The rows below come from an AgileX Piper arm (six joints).
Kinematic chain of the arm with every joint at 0, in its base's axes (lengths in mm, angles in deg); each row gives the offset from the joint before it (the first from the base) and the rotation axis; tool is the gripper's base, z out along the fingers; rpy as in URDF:
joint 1: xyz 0 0 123 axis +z
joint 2: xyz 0 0 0 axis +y
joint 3: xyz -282.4 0 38.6 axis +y
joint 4: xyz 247.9 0 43.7 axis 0.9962 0 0.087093
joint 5: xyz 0 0 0 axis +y
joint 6: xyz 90.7 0 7.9 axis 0.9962 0 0.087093
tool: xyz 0 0 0 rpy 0 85 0
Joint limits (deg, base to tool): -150..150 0..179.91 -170..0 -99.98..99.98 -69.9..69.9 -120..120
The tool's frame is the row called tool.
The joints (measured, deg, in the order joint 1, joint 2, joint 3, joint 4, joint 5, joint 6), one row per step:
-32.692 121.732 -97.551 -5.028 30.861 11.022
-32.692 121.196 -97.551 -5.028 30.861 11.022
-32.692 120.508 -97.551 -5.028 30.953 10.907
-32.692 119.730 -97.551 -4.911 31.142 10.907
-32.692 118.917 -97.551 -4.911 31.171 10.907
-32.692 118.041 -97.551 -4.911 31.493 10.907
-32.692 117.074 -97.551 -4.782 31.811 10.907
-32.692 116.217 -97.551 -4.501 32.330 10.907
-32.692 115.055 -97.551 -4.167 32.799 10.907
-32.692 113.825 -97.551 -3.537 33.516 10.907
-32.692 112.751 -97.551 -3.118 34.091 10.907
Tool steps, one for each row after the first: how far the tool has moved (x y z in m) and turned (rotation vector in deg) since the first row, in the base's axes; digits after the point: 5 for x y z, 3 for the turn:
-0.00072 0.00046 0.00452 -0.290 -0.451 0.000
-0.00178 0.00113 0.01022 -0.674 -0.907 0.080
-0.00310 0.00206 0.01655 -0.904 -1.460 0.027
-0.00443 0.00291 0.02332 -1.328 -2.120 0.025
-0.00625 0.00404 0.03027 -1.635 -2.582 -0.001
-0.00826 0.00541 0.03794 -1.888 -3.192 -0.064
-0.01030 0.00694 0.04443 -1.854 -3.618 -0.181
-0.01297 0.00893 0.05341 -1.964 -4.372 -0.300
-0.01605 0.01148 0.06258 -1.737 -5.129 -0.499
-0.01886 0.01367 0.07058 -1.668 -5.767 -0.622

